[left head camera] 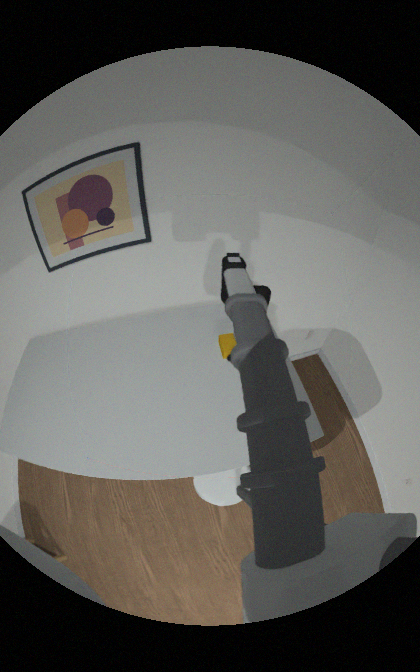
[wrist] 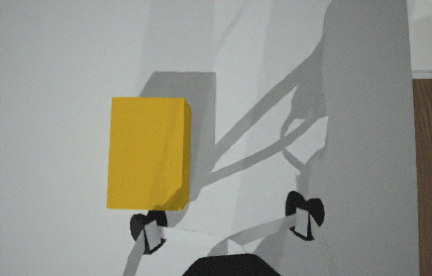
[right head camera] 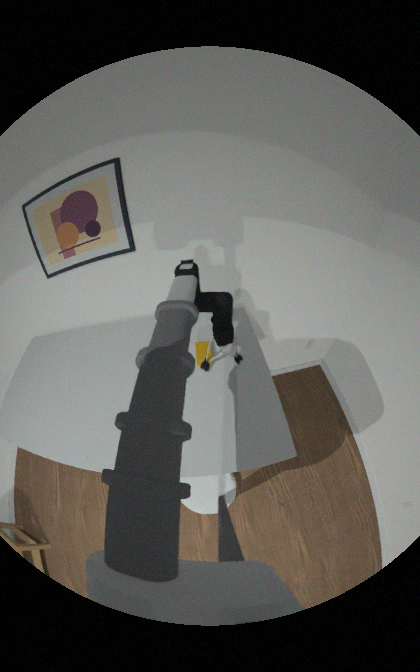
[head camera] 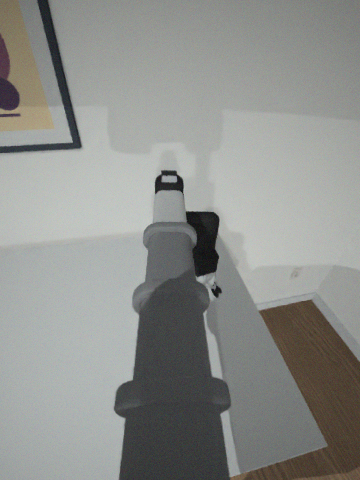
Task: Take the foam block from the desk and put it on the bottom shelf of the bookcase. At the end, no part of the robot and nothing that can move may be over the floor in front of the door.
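Places are measured from the robot's base along level axes (x ahead, y left, z up), in metres.
Pixels of known places: gripper, fingertip midpoint: [wrist: 226,213].
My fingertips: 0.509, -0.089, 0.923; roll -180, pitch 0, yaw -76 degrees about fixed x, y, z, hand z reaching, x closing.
Observation:
Behind a point stands the place of what it marks, as x, y, z.
The yellow foam block [left head camera: 226,345] [right head camera: 202,353] [wrist: 147,152] @[0.555, -0.017, 0.968] stands on the pale grey desk [left head camera: 125,400] [right head camera: 65,400] [wrist: 50,150] @[0.540, 0.094, 0.923], near the desk's right end. In the wrist view it is left of centre, its lower edge by the left fingertip. My gripper [right head camera: 222,362] [wrist: 226,213] @[0.509, -0.089, 0.923] is open over the desk, with its fingers wide apart and the space between them empty. The block lies ahead of the left finger, not between the fingers. The arm hides much of the gripper in the head and left head camera views. The bookcase and the door do not show.
A white round seat [left head camera: 220,487] [right head camera: 207,495] is at the desk's front edge. A wooden frame piece [right head camera: 35,542] stands at the lower left. Wooden floor [head camera: 320,350] @[0.699, -1.082, -0.027] [right head camera: 310,500] lies right of the desk, beside the wall. A framed picture [left head camera: 145,200] [right head camera: 126,210] hangs behind the desk.

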